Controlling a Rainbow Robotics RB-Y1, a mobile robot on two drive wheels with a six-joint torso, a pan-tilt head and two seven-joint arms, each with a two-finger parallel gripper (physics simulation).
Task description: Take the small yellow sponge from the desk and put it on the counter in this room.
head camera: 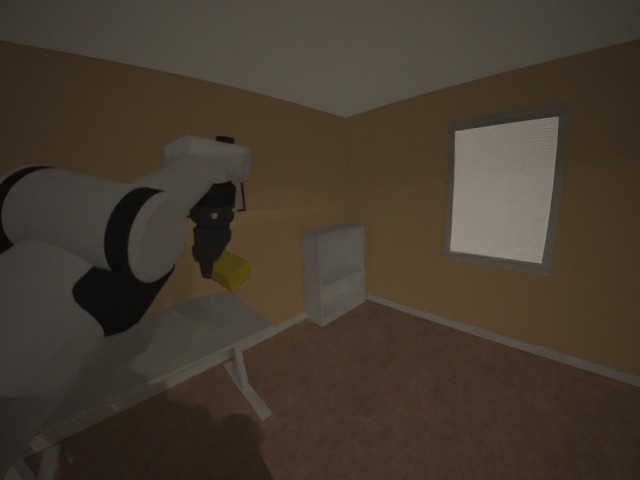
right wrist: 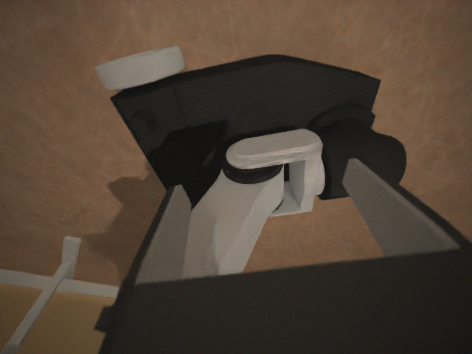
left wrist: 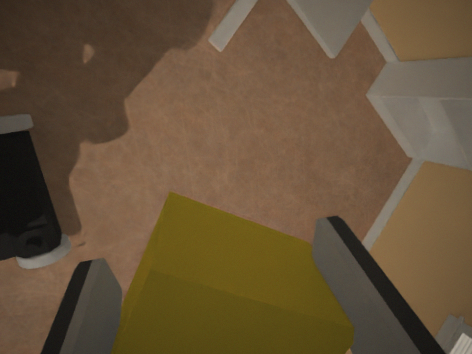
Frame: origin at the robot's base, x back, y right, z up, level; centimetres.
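Seen in the pictures: left gripper, fingertip midpoint: (head camera: 213,267) (left wrist: 216,255); right gripper, fingertip midpoint: (right wrist: 263,183).
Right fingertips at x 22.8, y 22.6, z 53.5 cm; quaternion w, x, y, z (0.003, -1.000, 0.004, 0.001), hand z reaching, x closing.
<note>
A point is followed by its place in that frame.
The small yellow sponge (head camera: 231,270) @(x -27.9, y -22.5, z 133.3 cm) (left wrist: 225,260) @(x -32.7, y -30.4, z 134.0 cm) is between the fingers of my left gripper (head camera: 210,267) @(x -32.9, y -29.6, z 132.5 cm) (left wrist: 216,255) @(x -32.9, y -29.6, z 132.5 cm), which is shut on it. In the head camera it is held in the air above the far end of a long pale table (head camera: 206,322) @(x -100.7, y -83.1, z 72.1 cm) at the lower left. The pictures do not tell whether this table is the desk or the counter. My right gripper (right wrist: 263,183) @(x 22.8, y 22.6, z 53.5 cm) is open, with its fingers wide apart and no object between them, over the robot's own base.
A low white shelf unit (head camera: 311,276) @(x -211.5, y -25.0, z 58.5 cm) (left wrist: 425,77) @(x -211.9, y -25.5, z 34.3 cm) stands against the wall near the room's corner. The table's white leg (head camera: 248,395) (left wrist: 232,22) reaches out over the brown floor. A window (head camera: 449,191) @(x -198.7, y 116.0, z 145.1 cm) is in the right wall. The robot's black base (right wrist: 280,90) @(x 32.0, y 16.7, z 17.0 cm) shows in the right wrist view.
</note>
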